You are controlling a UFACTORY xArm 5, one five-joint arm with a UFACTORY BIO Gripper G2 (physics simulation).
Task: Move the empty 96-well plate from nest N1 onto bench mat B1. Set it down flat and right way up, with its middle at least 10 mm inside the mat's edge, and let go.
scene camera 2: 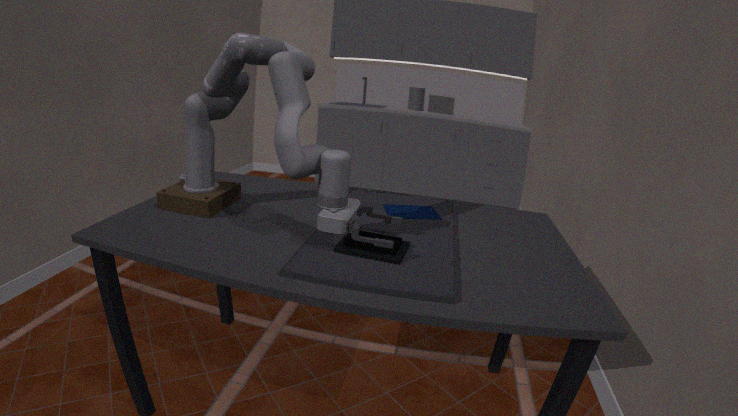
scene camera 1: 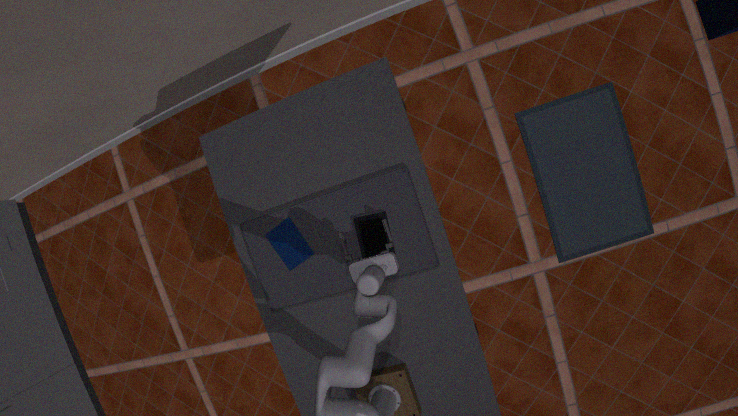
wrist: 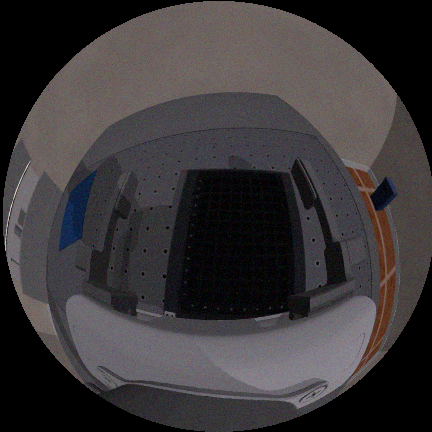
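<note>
The black 96-well plate sits in the dark nest N1, with its open wells facing up. My gripper is open and low at the plate, with one finger on each long side. In the wrist view the right finger is close to the nest's right edge, and the left finger stands farther off. Finger contact with the plate cannot be told. The blue bench mat B1 lies left of the nest in the wrist view, partly shadowed.
The nest and mat are on a raised grey board with holes, on the grey table. The arm's wooden base block stands on the table. A dark blue box shows beyond the table.
</note>
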